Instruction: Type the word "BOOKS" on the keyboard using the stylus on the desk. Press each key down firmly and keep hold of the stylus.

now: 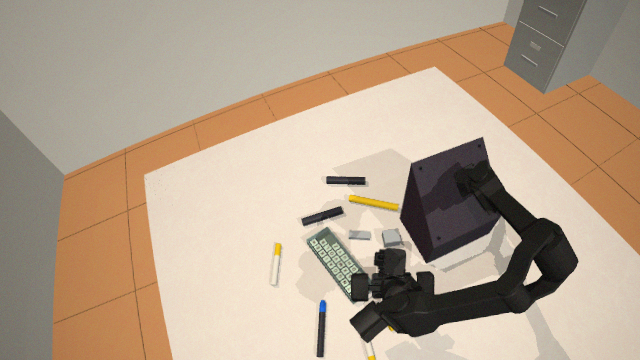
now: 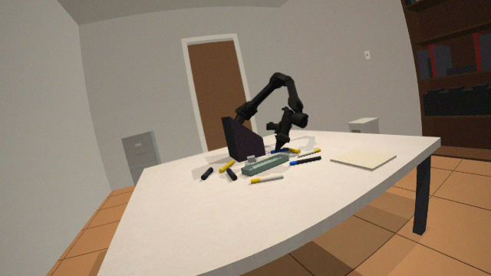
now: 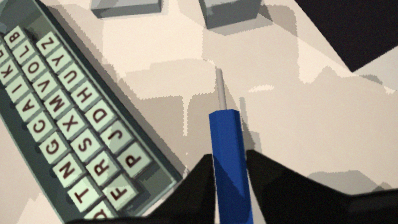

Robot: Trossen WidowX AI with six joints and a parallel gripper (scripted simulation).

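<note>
The blue stylus is 10 mm behind my gripper tip and 10 mm to the right of it. The rest, counted from my gripper tip: notepad: 410 mm ahead, 160 mm to the left, 30 mm below; then grey block: 80 mm behind, 110 mm to the right, 20 mm below; then yellow cylinder: 90 mm behind, 230 mm to the right, 20 mm below.
</note>
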